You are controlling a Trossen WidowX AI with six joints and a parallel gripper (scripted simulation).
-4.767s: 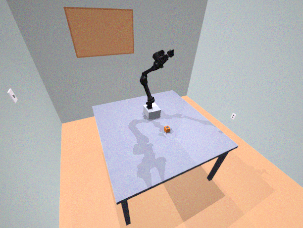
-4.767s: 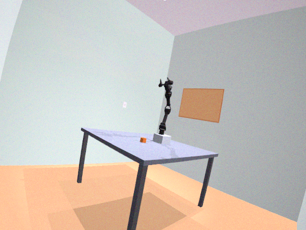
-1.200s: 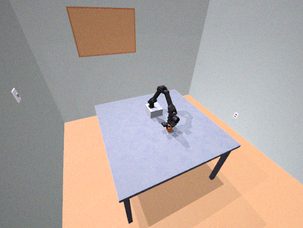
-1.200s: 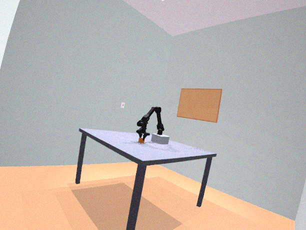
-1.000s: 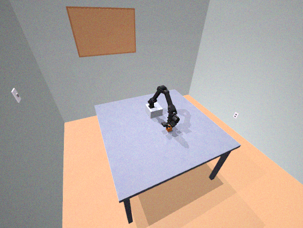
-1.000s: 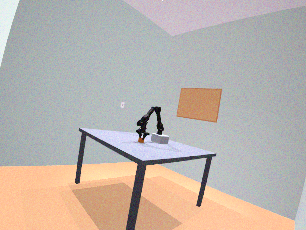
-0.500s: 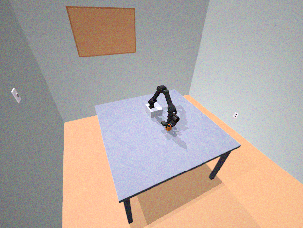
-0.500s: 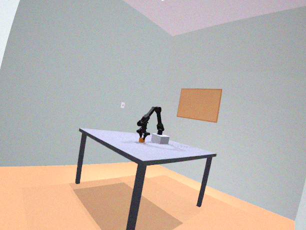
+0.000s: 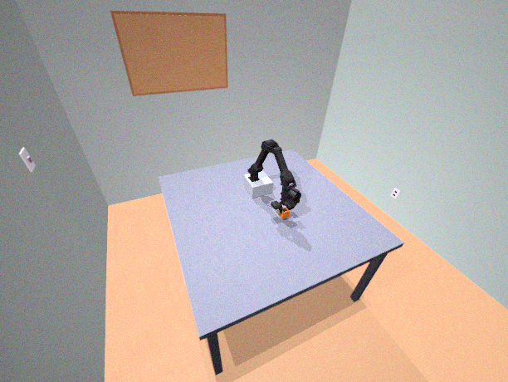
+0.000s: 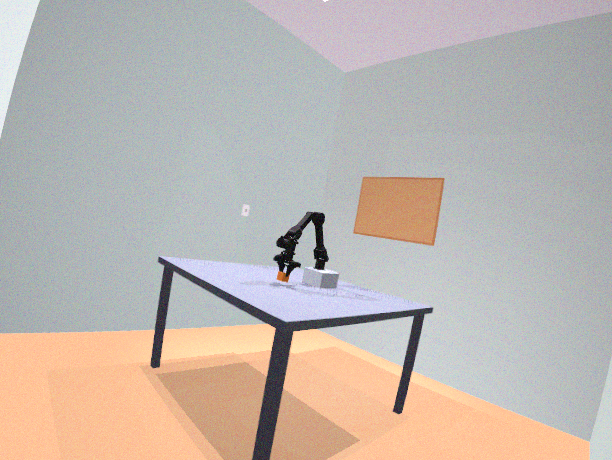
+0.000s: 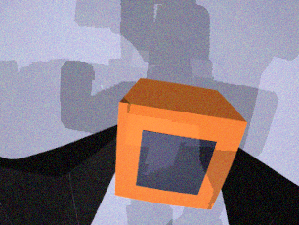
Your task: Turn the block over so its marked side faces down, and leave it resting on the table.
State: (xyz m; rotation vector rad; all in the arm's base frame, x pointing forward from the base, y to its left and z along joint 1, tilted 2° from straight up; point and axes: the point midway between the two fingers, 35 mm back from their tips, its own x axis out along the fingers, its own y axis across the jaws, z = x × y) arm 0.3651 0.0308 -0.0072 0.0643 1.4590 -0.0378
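My gripper tip is 1 cm below the block.
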